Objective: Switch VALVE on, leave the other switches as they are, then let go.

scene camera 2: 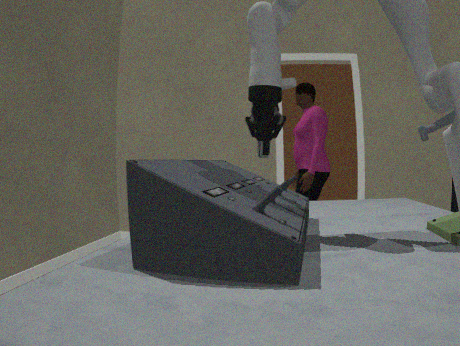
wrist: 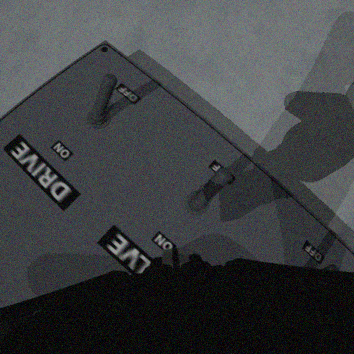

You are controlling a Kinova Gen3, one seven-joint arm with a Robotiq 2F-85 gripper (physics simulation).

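Places are measured from the arm's base along level axes (x right, y ahead, z up), in millimetres.
Pixels of known places: gripper, fingertip midpoint: (scene camera 2: 263,157) (wrist: 175,263).
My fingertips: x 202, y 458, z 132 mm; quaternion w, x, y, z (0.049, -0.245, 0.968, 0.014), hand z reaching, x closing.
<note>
For each thing: its top centre in the pictures, then the offset to it from my fingertips. "pt": a spot on its surface instead.
- VALVE label, top centre: (wrist: 141,268) dx +21, dy +30, dz -51 mm
- VALVE lever, top centre: (wrist: 211,189) dx -4, dy -49, dz -46 mm
- DRIVE lever, top centre: (wrist: 95,91) dx +110, dy -85, dz -46 mm
- OFF label, surface spot: (wrist: 313,251) pt dx -125, dy -32, dz -101 mm
The dark sloped console (scene camera 2: 215,235) (wrist: 145,155) stands on the table. In the wrist view, the VALVE label (wrist: 125,250) is partly hidden by the gripper body. The VALVE lever (wrist: 212,190) leans to its OFF label, which it partly covers; its ON label (wrist: 162,241) is uncovered. The DRIVE lever (wrist: 103,100) leans toward OFF. Another OFF label (wrist: 313,251) shows at lower right, its lever mostly hidden. My gripper (scene camera 2: 264,150) (wrist: 175,263) is shut and empty, pointing down above the console, apart from the levers.
In the scene view, a lever (scene camera 2: 277,194) sticks up from the sloped face; its label is unreadable. A green object (scene camera 2: 442,227) lies at the table's right edge. A person in a pink top (scene camera 2: 312,135) stands behind the console, before a brown door (scene camera 2: 342,150). Arm links show at upper right.
</note>
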